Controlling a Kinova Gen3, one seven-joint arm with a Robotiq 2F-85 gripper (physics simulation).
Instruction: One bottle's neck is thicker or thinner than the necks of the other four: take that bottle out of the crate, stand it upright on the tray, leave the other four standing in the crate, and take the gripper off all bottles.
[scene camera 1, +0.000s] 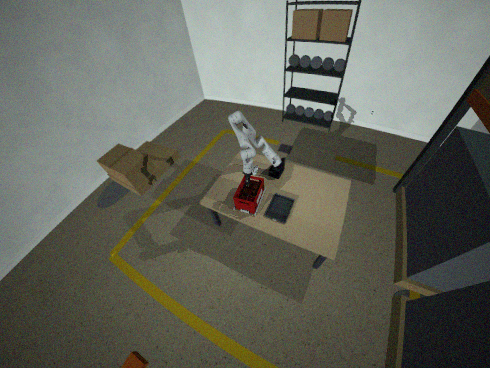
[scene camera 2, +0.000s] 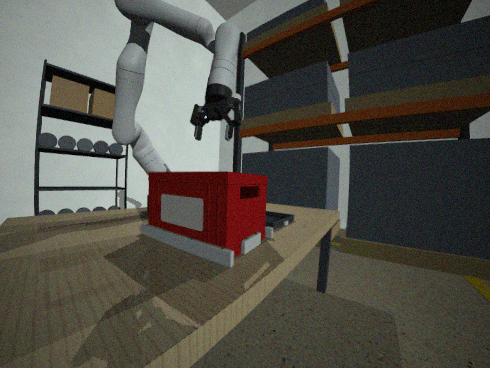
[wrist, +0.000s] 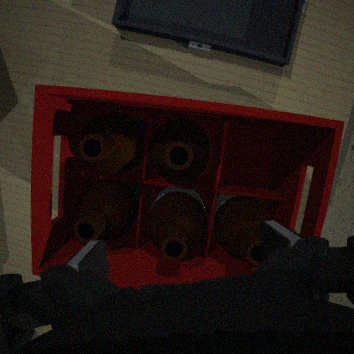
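Where they show: gripper, fingertip midpoint: (scene camera 1: 248, 181) (scene camera 2: 212, 139) (wrist: 183, 247); arm's base, link origin: (scene camera 1: 277, 163).
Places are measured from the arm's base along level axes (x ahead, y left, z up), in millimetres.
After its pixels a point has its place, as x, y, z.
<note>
The red crate (scene camera 1: 245, 204) @[541, -81, -21] (scene camera 2: 216, 200) @[529, -187, -15] (wrist: 190, 106) @[403, -22, 42] has six compartments. In the wrist view five brown bottles stand in it: far-left (wrist: 92, 147) @[323, -77, 30], far-middle (wrist: 178, 156) @[403, -67, 29], near-left (wrist: 86, 230) @[331, -159, 30], near-middle (wrist: 175, 247) @[420, -154, 29] and near-right (wrist: 235, 225) @[481, -130, -10], whose neck is partly hidden by a finger. The far-right compartment is empty. The necks look much alike here; I cannot tell which differs. The dark tray (scene camera 1: 280, 208) @[394, 183, -129] (scene camera 2: 279, 220) @[518, 128, -108] (wrist: 270, 35) @[489, 120, -128] lies beside the crate, with no bottle seen on it. My gripper (scene camera 1: 248, 181) @[418, -104, 136] (scene camera 2: 214, 134) @[418, -104, 136] (wrist: 183, 247) @[418, -104, 136] is open and empty above the crate.
The crate and tray rest on the wooden table (scene camera 1: 320, 200) @[166, 489, -134] (scene camera 2: 60, 280) @[428, -414, -133]. Light grey strips (scene camera 2: 187, 245) @[463, -207, -118] lie along the crate's foot. The arm's black base (scene camera 1: 276, 169) @[71, 14, -7] stands at the table's back edge. Shelf racks stand away from the table.
</note>
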